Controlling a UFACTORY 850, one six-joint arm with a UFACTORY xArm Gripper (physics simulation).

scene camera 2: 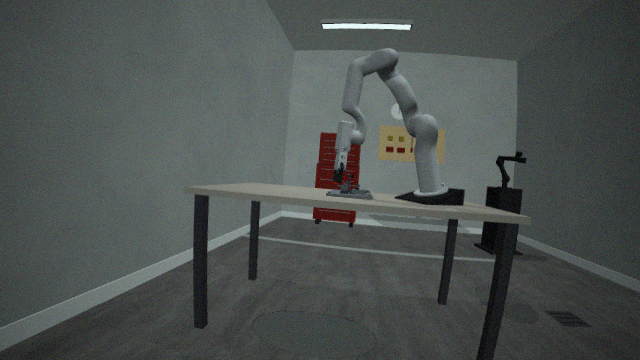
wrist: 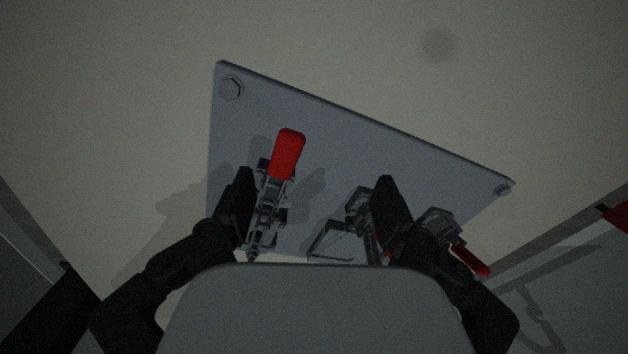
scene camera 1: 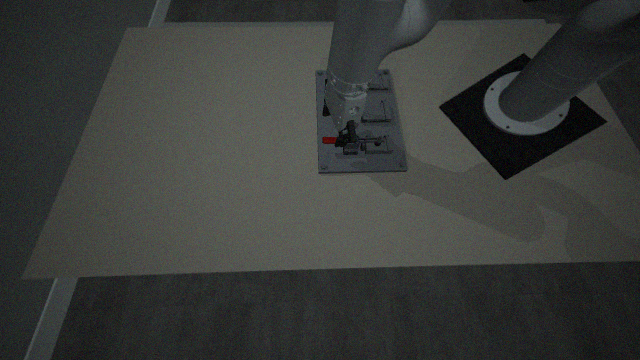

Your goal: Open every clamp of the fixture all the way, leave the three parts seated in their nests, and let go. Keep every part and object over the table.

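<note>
The grey fixture plate [scene camera 1: 345, 166] [scene camera 2: 332, 194] [wrist: 310, 115] lies on the table. The near clamp's red handle [scene camera 1: 329, 140] [wrist: 287, 152] lies outward, and its arm reaches over its nest. The middle clamp [wrist: 357, 205] is partly hidden by my right finger; a little of its red handle shows. The far clamp [wrist: 440, 222] has its red handle [wrist: 470, 260] pointing another way than the near one. My gripper [wrist: 315, 185] [scene camera 2: 339, 175] is open and empty, low over the fixture; its fingers stand either side of the near clamp in the wrist view. Whether the parts are seated is too dark to tell.
The table [scene camera 1: 200, 150] [scene camera 2: 280, 192] extends around the fixture. The robot's base stands on a black plate [scene camera 1: 505, 160] to the right in scene camera 1. A red tool cabinet [scene camera 2: 335, 215] stands behind the table. Bolts [wrist: 231, 88] sit at the plate's corners.
</note>
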